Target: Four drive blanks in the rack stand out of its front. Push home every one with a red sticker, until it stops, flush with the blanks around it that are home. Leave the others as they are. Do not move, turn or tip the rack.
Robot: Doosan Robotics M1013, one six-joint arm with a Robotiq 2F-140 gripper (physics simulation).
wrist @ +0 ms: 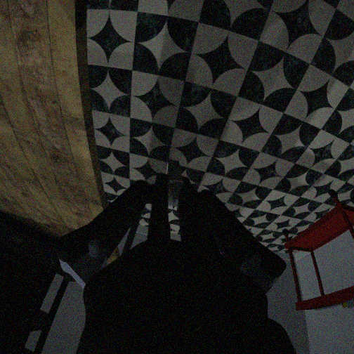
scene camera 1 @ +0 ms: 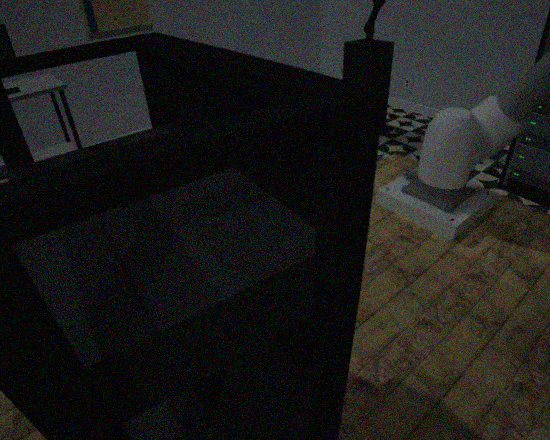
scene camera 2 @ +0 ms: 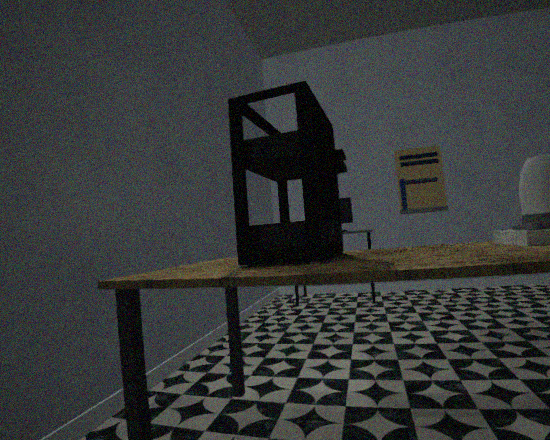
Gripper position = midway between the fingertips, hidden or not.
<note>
I see my gripper (wrist: 171,169) and a black rack (scene camera 1: 207,271).
The black rack is seen too in scene camera 2 (scene camera 2: 308,153).
</note>
